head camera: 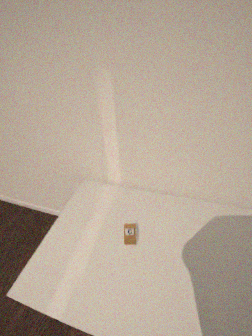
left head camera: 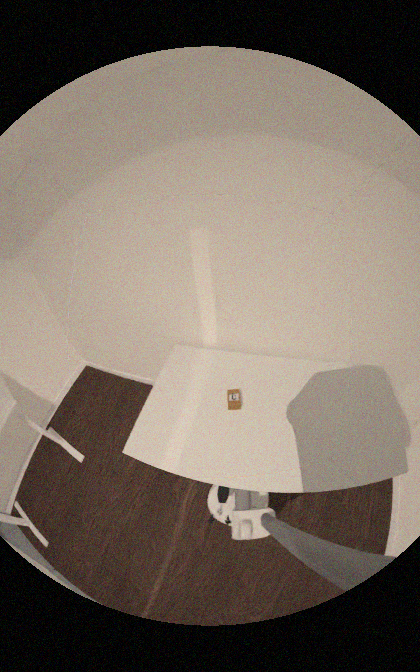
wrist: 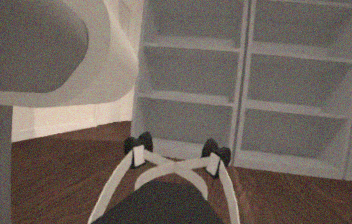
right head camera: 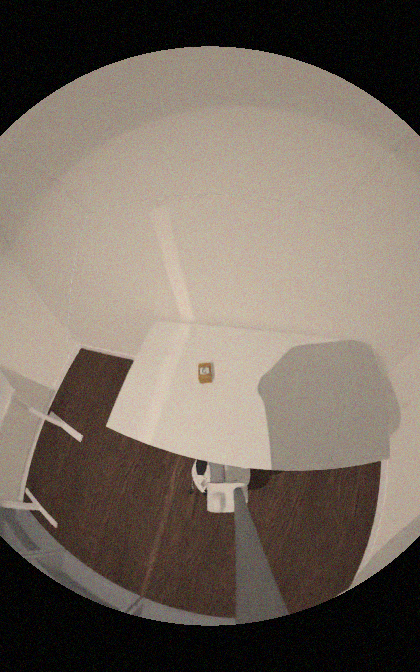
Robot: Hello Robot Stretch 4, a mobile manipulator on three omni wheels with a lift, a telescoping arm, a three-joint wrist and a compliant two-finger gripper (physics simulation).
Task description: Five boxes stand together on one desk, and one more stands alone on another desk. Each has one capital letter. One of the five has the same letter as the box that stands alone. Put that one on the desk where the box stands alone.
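Places are measured from the robot's base along level axes (x ahead, y left, z up), in millimetres.
Pixels of known places: gripper, fingertip midpoint: [wrist: 177,147] [right head camera: 197,495].
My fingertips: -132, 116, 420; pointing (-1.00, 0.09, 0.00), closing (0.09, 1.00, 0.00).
Behind a point stands the place of what it marks, as x, y, z.
A small brown box [head camera: 130,240] {477, 33, 737} [left head camera: 234,406] [right head camera: 205,378] {477, 30, 739} stands alone on a white desk [head camera: 165,300] {243, -119, 692} [left head camera: 260,450] [right head camera: 230,430] {228, -76, 692} against the wall. Its white label shows a blurred letter that looks like G. The group of five boxes does not show in these views. My gripper [wrist: 177,147] {-132, 116, 420} is open in the wrist view, with its two dark fingertips well apart and no object between them. It is turned toward grey shelves, away from the box. In the head views the gripper is hidden.
A grey shelf unit [wrist: 185,99] {-1678, 271, 492} stands beyond the fingers. My base [left head camera: 218,502] [right head camera: 200,475] {-22, 137, 187} is at the desk's front edge, partly hidden under it. White legs [left head camera: 65,442] [right head camera: 67,427] {191, 1678, -3} of another desk are at the left. A large shadow covers the near desk's right part.
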